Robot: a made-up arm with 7 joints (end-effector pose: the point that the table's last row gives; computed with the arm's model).
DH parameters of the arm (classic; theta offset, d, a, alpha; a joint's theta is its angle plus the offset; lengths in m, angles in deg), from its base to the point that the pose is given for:
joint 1: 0 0.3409 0 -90
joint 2: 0 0 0 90
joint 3: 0 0.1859 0.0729 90
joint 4: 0 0 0.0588 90
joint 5: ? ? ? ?
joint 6: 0 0 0.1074 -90
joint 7: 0 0.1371 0 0
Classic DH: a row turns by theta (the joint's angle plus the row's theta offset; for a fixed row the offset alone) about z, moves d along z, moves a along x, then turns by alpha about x.
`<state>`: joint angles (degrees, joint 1 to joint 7).
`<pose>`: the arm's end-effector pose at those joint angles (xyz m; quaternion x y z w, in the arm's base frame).
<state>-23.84 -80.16 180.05 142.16 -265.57 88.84 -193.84</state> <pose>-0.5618 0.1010 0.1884 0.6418 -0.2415 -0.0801 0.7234</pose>
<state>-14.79 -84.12 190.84 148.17 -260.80 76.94 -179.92</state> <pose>-0.5970 0.0059 0.2071 0.5402 -0.3126 0.0033 0.7813</pose>
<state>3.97 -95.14 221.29 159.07 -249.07 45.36 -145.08</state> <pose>-0.5912 -0.1658 0.1759 0.1304 -0.5506 0.3309 0.7552</pose>
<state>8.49 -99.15 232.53 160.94 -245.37 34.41 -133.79</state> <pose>-0.5638 -0.2090 0.1374 -0.0441 -0.6156 0.4364 0.6547</pose>
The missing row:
joint 5: 0 0.2597 0 90
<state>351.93 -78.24 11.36 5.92 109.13 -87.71 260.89</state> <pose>-0.0194 -0.1092 0.4703 0.5761 -0.4888 0.3747 0.5374</pose>
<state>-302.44 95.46 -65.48 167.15 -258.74 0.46 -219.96</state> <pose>0.4449 0.4086 0.3286 -0.3368 0.6944 0.2182 0.5973</pose>
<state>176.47 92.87 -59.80 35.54 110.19 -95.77 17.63</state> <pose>-0.0699 0.2077 0.3550 -0.0711 -0.0641 -0.9144 0.3934</pose>
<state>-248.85 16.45 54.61 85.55 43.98 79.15 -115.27</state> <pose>-0.4768 0.0635 0.4103 0.6223 -0.6243 0.2292 0.4128</pose>
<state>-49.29 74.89 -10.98 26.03 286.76 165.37 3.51</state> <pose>-0.0644 -0.1708 0.2305 -0.1355 0.3435 -0.9223 0.1143</pose>
